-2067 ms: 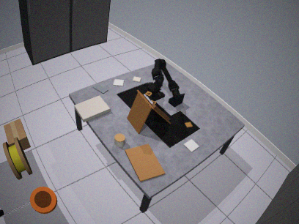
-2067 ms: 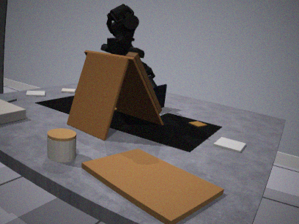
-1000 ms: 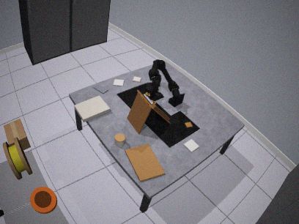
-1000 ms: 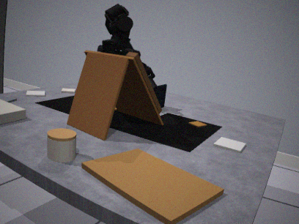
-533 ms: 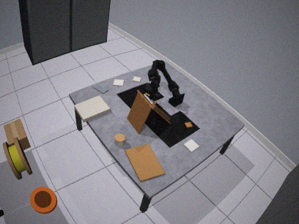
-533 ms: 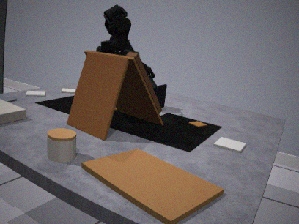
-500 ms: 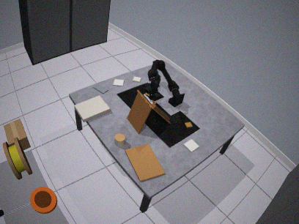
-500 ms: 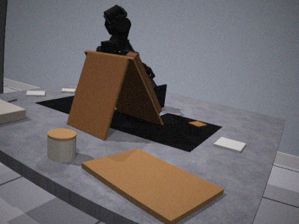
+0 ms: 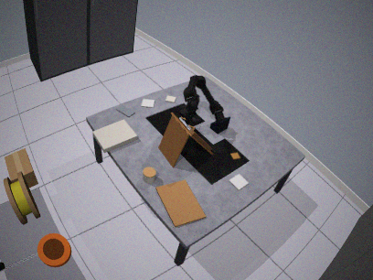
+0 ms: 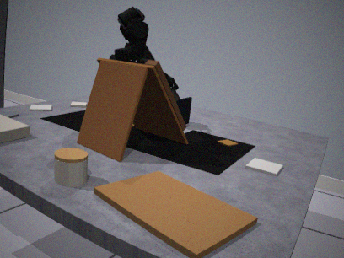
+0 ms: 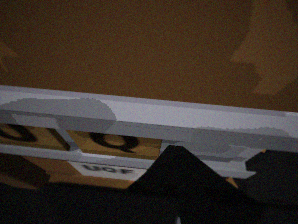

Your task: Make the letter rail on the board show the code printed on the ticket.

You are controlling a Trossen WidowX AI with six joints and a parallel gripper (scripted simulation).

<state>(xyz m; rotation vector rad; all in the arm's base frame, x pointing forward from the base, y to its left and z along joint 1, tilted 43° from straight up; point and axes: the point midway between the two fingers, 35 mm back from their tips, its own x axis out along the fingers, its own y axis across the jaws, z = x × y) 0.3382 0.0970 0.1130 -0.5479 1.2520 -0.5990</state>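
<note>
My gripper tip is 5 cm past the white ticket, 6 cm to the right of it and 8 cm above it. The rest, counted from my gripper tip: lidded jar 39 cm ahead, 14 cm to the left, 15 cm below; then black mat 15 cm behind, 1 cm to the left, 18 cm below; then cream block 40 cm ahead, 31 cm to the right, 16 cm below.
</note>
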